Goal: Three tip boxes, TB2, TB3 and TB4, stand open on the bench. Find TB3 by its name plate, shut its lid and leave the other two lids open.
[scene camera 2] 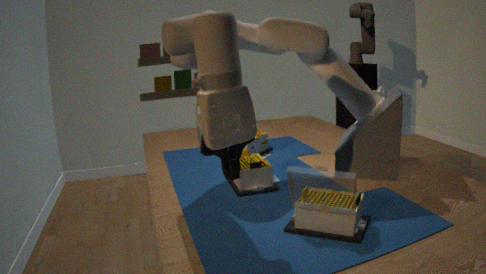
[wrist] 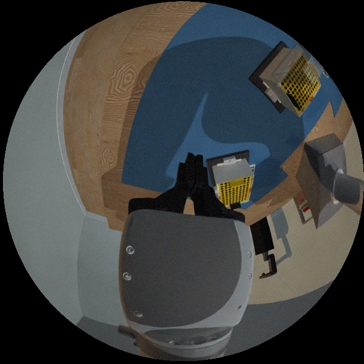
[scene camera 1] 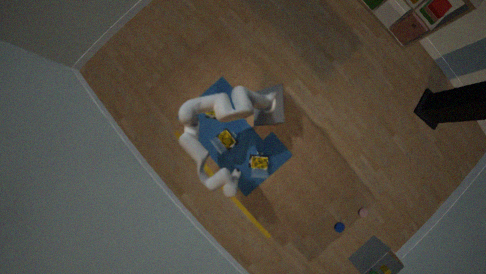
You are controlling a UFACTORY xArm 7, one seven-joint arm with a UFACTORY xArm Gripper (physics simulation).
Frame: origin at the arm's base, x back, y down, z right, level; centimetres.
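Seen in the pictures: gripper, fingertip midpoint: [scene camera 2: 232, 177]; arm's base, origin of the base link: [scene camera 2: 371, 113] [scene camera 1: 268, 104].
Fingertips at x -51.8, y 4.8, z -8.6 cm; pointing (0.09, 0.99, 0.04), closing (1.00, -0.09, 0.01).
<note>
Pixels of each thing's top centre, then the offset from my fingertips to it. Level surfaces: height alone.
- middle tip box, middle of its top: [scene camera 2: 253, 158] [scene camera 1: 227, 138] dx +16.1, dy +4.1, dz +18.3 cm
- far box, middle of its top: [scene camera 2: 250, 134] dx +28.7, dy +4.1, dz +40.6 cm
- blue mat, its level: dy +10.7 cm
The middle tip box [scene camera 1: 226, 139] [scene camera 2: 257, 178] [wrist: 233, 186] holds a yellow rack; its clear lid [scene camera 1: 218, 146] stands open on the side away from the arm's base. The nearest box in scene camera 2 [scene camera 1: 259, 162] [scene camera 2: 327, 218] [wrist: 292, 75] has its clear lid [scene camera 1: 259, 173] [scene camera 2: 320, 178] open. The far box [scene camera 1: 210, 114] [scene camera 2: 258, 145] is partly hidden by the arm; its lid cannot be made out. No name plate is legible. My gripper [scene camera 1: 237, 172] [scene camera 2: 231, 176] [wrist: 191, 162] is shut and empty, low beside the middle box, at its left in the wrist view.
The boxes stand on a blue mat [scene camera 1: 278, 150] [scene camera 2: 400, 215] [wrist: 165, 110] on the wooden bench. The arm's grey base block [scene camera 1: 277, 115] [scene camera 2: 372, 150] [wrist: 320, 192] stands beside the mat. A yellow line [scene camera 1: 250, 216] runs past the mat.
</note>
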